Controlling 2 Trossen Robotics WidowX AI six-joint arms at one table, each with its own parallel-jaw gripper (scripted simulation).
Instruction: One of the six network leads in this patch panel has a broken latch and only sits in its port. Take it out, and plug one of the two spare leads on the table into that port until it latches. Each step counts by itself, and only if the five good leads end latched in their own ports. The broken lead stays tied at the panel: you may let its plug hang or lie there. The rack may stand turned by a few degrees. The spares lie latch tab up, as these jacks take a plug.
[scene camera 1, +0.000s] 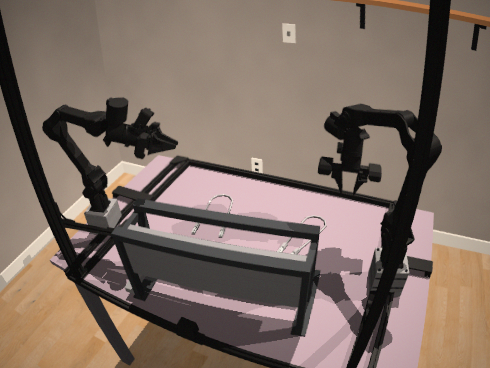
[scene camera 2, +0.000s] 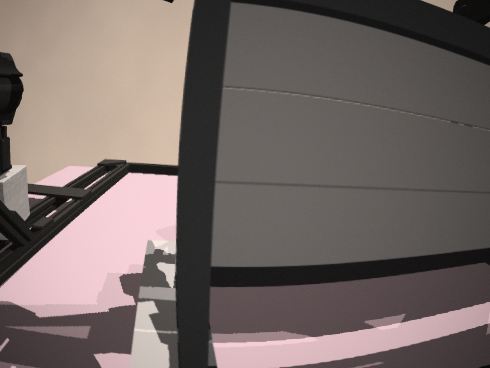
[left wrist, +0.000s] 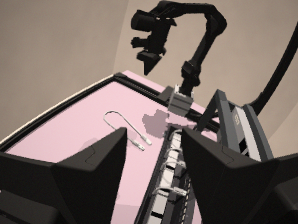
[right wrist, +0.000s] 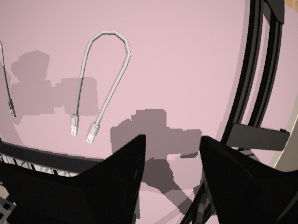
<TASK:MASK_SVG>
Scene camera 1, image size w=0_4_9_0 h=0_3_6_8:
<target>my left gripper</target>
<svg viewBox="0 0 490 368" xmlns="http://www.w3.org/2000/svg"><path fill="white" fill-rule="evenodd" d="M146 107L138 114L140 116L138 116L135 123L126 125L122 137L122 143L125 144L125 147L129 145L135 146L134 155L139 159L144 159L145 148L148 150L147 155L173 150L178 145L178 141L162 133L160 123L153 122L148 128L147 123L154 115L154 112Z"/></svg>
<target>my right gripper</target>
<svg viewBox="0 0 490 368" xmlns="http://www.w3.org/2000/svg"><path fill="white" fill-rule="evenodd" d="M320 158L318 174L331 174L331 178L335 179L340 193L342 193L342 173L340 173L342 170L344 172L351 171L351 173L358 172L353 195L355 195L363 183L367 183L368 179L372 182L381 182L382 172L380 164L369 163L369 166L361 165L362 151L350 152L344 149L341 142L338 142L337 153L341 154L341 164L333 163L333 158L322 156Z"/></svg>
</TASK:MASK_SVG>
